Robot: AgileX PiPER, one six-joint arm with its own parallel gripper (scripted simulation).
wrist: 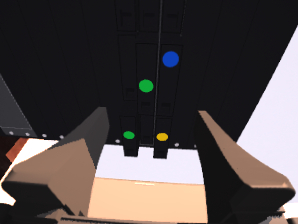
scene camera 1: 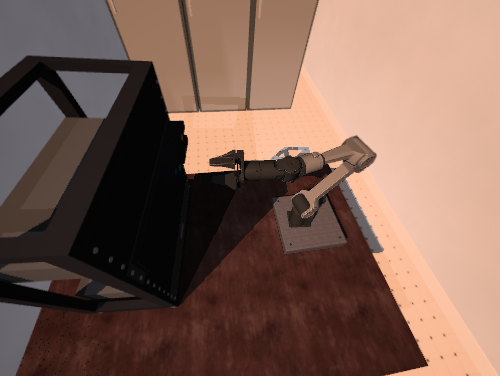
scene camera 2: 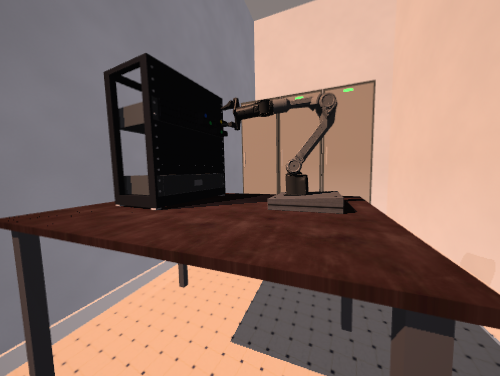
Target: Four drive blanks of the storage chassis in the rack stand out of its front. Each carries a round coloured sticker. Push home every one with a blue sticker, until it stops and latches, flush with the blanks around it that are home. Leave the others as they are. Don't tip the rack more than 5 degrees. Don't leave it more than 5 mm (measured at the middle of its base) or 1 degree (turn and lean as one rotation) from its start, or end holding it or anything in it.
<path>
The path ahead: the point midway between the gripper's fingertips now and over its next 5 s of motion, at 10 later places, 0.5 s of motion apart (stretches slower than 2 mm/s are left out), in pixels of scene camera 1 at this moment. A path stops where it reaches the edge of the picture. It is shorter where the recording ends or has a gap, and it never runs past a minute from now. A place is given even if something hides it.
My gripper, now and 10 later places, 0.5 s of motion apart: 211,171; 233,170; 231,168; 211,151; 201,142; 229,142; 231,142; 230,139; 229,134; 229,124; 229,113
</path>
